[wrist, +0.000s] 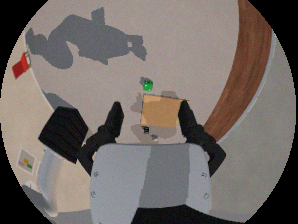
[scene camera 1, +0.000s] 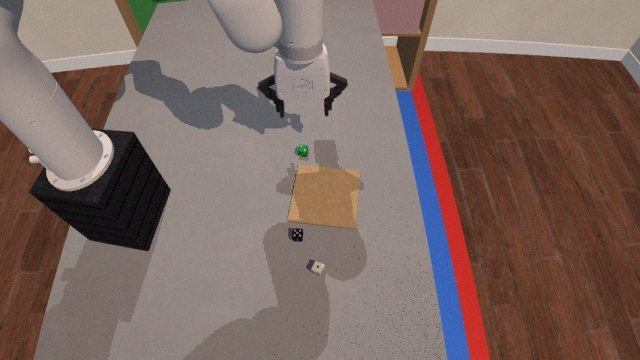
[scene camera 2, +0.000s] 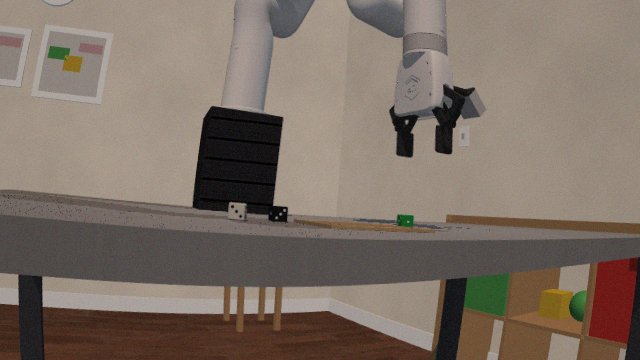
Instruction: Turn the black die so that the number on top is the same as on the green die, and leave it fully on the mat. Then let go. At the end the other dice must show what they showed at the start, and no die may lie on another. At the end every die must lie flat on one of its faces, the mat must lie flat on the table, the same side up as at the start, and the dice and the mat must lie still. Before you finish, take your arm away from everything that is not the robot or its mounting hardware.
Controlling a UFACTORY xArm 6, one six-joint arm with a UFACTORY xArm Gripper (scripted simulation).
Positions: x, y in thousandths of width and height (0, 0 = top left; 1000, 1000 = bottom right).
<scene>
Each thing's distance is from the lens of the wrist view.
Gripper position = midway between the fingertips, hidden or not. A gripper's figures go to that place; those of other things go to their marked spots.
my gripper (wrist: 505, 480): 13 cm
tan mat (wrist: 545, 498): 30 cm
</scene>
